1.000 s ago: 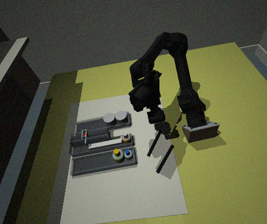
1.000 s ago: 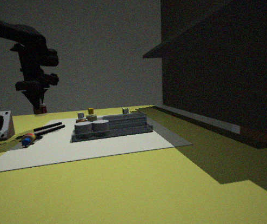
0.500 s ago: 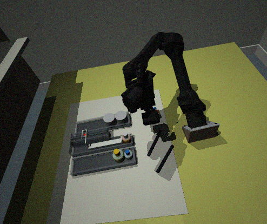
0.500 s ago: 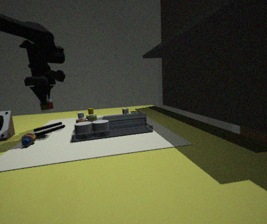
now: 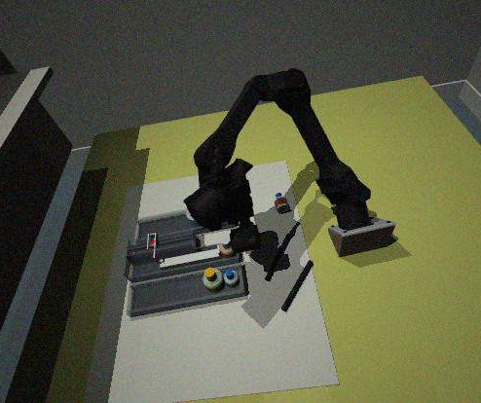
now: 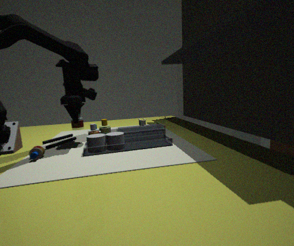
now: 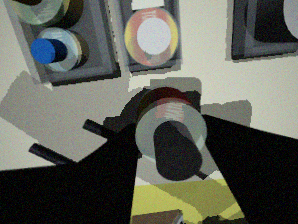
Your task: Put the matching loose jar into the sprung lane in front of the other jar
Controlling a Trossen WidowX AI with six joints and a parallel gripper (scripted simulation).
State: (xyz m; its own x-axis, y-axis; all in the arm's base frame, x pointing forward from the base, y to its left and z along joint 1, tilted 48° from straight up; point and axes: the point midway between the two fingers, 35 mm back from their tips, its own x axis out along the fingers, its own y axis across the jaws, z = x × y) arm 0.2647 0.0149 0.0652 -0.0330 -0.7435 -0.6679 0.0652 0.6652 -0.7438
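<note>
Now: the blue-lidded jar 60 mm ahead of my gripper tip, 80 mm to the left of it and 50 mm below it. Also, from my gripper tip: red mark 240 mm ahead, 50 mm to the right, 20 mm below.
</note>
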